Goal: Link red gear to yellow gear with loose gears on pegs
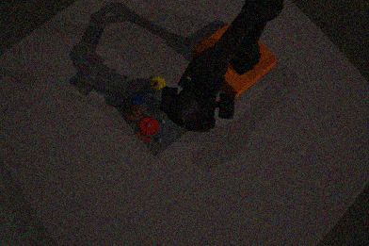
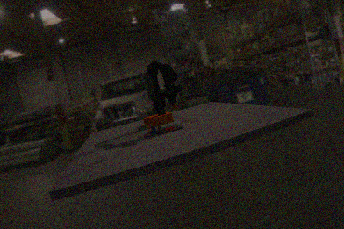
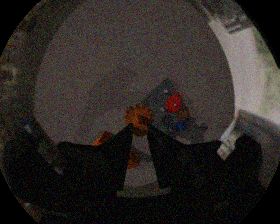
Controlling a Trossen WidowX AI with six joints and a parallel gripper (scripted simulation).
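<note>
Now: gripper tip 170 mm to the left of the blue gear, 120 mm above it and 100 mm short of it. From my gripper tip the other things lie so: brown gear: 130 mm to the right, 130 mm ahead, 120 mm below; then orange gear: 10 mm below; then red gear: 130 mm below, 110 mm ahead, 70 mm to the right.
</note>
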